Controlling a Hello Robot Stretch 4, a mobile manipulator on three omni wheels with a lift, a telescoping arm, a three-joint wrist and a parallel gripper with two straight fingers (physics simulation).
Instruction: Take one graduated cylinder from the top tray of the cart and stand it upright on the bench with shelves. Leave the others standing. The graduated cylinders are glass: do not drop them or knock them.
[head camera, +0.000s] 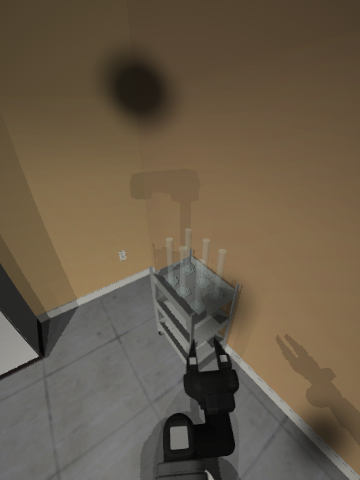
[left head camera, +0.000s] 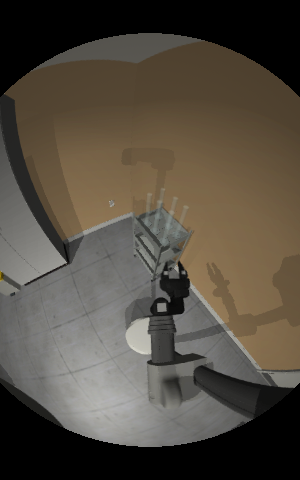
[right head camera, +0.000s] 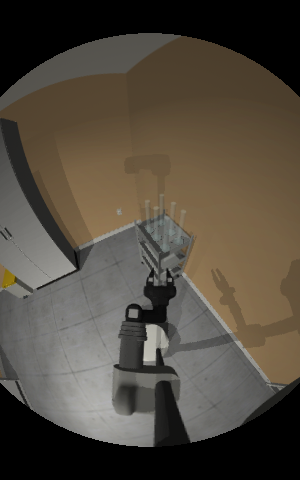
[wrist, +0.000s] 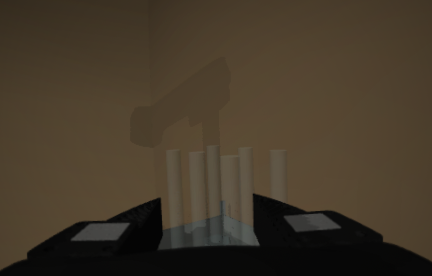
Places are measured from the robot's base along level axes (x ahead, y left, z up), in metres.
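Pixels of known places: gripper, fingertip midpoint: (head camera: 203, 339) (left head camera: 171, 261) (right head camera: 159, 268) (wrist: 207, 214); robot's base, link origin: (left head camera: 145, 334) (right head camera: 148, 341).
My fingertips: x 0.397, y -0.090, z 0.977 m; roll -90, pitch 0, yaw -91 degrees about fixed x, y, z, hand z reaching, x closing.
Observation:
Ahead of a thing's pixels: the offset from my fingertips to its top centre. "spot": to the spot under its first point.
Several clear graduated cylinders stand upright on the top tray of the grey cart @(spot: dx +0.431, dy +0.095, dz -0.278 m) (head camera: 171, 295) (right head camera: 147, 239). The front one @(dx +0.390, dy -0.054, dz -0.008 m) (head camera: 199, 295) is nearest my gripper, a right one @(dx +0.467, dy -0.181, dz -0.008 m) (head camera: 221, 270) stands near the wall side, and a left one @(dx +0.610, dy +0.091, dz -0.008 m) (head camera: 169, 260) is farther back. In the wrist view, several pale tubes, one of them a middle cylinder @(dx +0.713, dy -0.030, dz -0.008 m) (wrist: 213, 185), show beyond and between the fingers. My gripper (head camera: 204, 341) (left head camera: 174, 265) (right head camera: 160, 272) (wrist: 207, 214) is open and empty, in front of the cart's near corner, apart from the cylinders. The bench with shelves cannot be made out.
Tan walls meet in a corner behind the cart; the right wall (head camera: 300, 225) runs close beside cart and arm. A tall grey cabinet (left head camera: 35, 215) (right head camera: 37, 240) stands at the left, with a yellow object (right head camera: 9, 277) beyond it. A round pale disc (left head camera: 139, 336) shows low beside the arm.

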